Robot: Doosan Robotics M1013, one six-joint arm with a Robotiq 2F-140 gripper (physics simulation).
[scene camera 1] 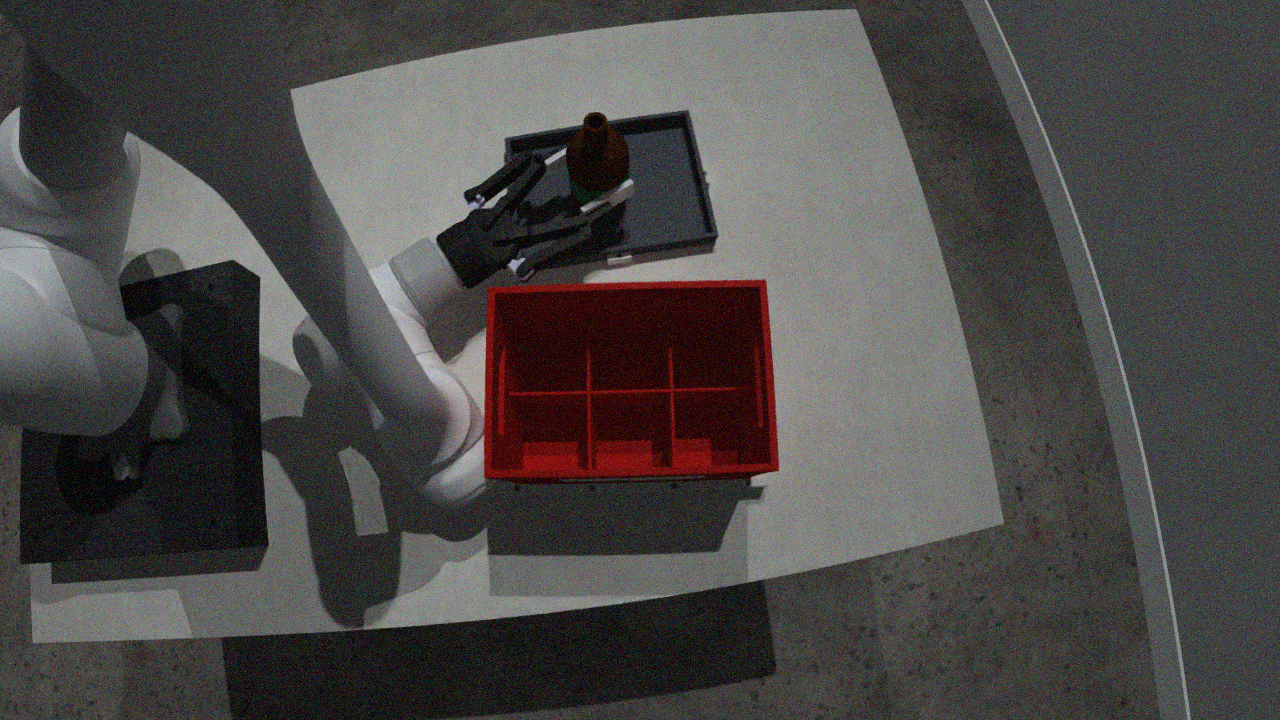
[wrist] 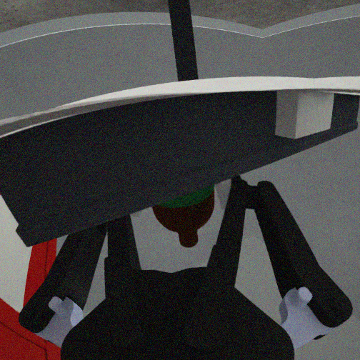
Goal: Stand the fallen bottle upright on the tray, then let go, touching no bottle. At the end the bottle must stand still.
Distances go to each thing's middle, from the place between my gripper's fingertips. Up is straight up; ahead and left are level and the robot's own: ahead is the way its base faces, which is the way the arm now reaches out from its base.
Scene:
The brown bottle (scene camera 1: 597, 155) lies 3 cm above my hand, 2 cm behind it and 1 cm to the right of it.

